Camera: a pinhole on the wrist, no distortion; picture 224 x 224 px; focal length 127.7 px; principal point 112.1 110.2 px. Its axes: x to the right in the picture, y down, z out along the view. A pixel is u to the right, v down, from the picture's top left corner.
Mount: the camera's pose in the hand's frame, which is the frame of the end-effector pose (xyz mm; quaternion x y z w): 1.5 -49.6 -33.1 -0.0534 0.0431 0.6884 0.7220
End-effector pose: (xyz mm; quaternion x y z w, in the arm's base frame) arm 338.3 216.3 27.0 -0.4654 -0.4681 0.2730 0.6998
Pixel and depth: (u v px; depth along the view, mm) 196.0 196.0 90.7
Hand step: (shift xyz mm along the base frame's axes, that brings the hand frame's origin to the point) -65.7 -17.9 -39.2
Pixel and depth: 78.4 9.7 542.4
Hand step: -319.2 492.2 358.9
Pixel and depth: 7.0 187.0 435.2
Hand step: -536.2 -194.7 245.2
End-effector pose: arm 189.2 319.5 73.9 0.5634 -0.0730 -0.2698 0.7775
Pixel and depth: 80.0 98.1 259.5
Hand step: -107.5 -222.7 5.8
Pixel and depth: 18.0 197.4 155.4
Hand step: -196.6 -86.5 -56.2
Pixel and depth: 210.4 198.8 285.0
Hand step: -176.6 -38.7 309.8
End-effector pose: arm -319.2 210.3 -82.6 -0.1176 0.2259 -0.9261 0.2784
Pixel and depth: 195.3 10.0 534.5
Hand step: -34.4 -665.3 268.4
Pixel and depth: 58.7 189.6 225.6
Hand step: 139.2 90.5 212.4
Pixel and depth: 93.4 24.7 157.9
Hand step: -66.9 -63.1 148.3
